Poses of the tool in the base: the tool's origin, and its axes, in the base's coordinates. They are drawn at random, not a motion.
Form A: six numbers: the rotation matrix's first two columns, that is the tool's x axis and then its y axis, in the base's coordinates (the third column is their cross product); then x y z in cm.
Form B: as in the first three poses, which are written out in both.
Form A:
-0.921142 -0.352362 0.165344 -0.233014 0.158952 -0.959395 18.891 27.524 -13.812
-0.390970 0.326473 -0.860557 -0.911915 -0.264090 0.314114 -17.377 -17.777 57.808
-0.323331 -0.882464 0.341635 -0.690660 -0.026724 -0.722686 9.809 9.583 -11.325
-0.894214 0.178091 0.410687 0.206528 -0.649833 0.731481 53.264 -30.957 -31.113
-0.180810 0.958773 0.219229 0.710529 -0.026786 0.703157 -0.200 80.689 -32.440
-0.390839 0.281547 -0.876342 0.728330 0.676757 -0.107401 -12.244 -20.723 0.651
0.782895 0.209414 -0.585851 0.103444 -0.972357 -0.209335 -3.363 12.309 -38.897
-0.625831 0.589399 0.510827 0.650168 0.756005 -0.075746 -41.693 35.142 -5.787
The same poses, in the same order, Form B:
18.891 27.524 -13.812 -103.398 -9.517 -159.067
-17.377 -17.777 57.808 38.075 59.379 140.137
9.809 9.583 -11.325 -129.740 -19.977 -110.123
53.264 -30.957 -31.113 53.346 -24.248 168.736
-0.200 80.689 -32.440 133.889 -12.664 100.680
-12.244 -20.723 0.651 -167.117 61.204 144.232
-3.363 12.309 -38.897 -165.030 35.863 14.975
-41.693 35.142 -5.787 -174.945 -30.719 136.717

